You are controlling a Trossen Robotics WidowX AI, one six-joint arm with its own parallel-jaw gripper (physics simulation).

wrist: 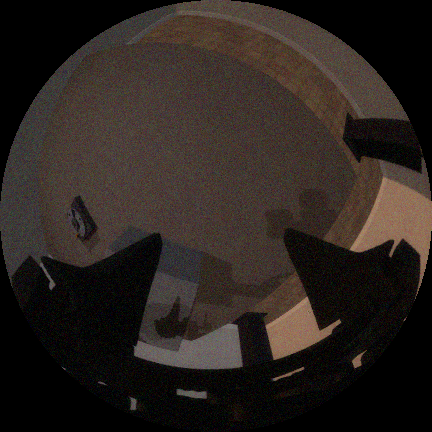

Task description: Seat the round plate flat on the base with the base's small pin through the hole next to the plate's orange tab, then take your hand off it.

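Places are measured from the arm's base along level axes (x ahead, y down, z left), in metres.
Where they show: gripper, between the fingertips: [224,237].
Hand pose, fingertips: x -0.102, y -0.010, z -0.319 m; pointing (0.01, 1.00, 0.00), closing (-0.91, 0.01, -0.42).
Note:
Each offset is from my fingertips to the centre of the thing. Level surfaces: height alone.
A small dark base {dz +0.263, dx +0.399, dy +0.198 m} [88,221] stands on the table at the far left of the wrist view. A grey round shape that looks like the plate {dz +0.264, dx +0.399, dy +0.180 m} [79,225] lies over its left part, with a tiny orange spot at the lower edge. It is too small and dark to tell whether the plate lies flat or whether the pin is through the hole. My gripper [224,237] is wide open with nothing between its fingers. Its fingertips are well apart from the base and plate, which show to the left of the left finger.
The grey table top {dy +0.220 m} [200,130] fills the middle. Bluish and grey flat patches and shadows show between the fingers. A dark beam [387,142] juts in at the right, and a dark post [255,337] stands at the bottom. Brown floor and pale walls lie beyond the table edge.

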